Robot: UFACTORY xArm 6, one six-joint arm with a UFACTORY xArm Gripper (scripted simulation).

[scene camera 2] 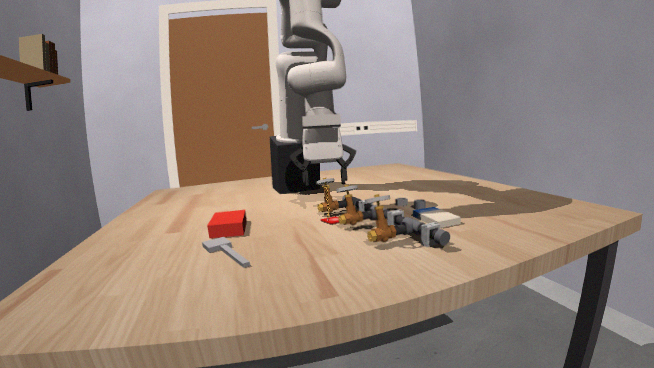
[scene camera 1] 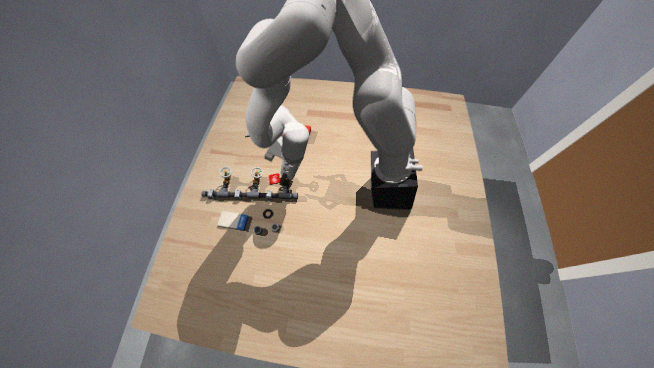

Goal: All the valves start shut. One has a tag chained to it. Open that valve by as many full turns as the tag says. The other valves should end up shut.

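There's a red box [scene camera 2: 231,223] that you can see here.
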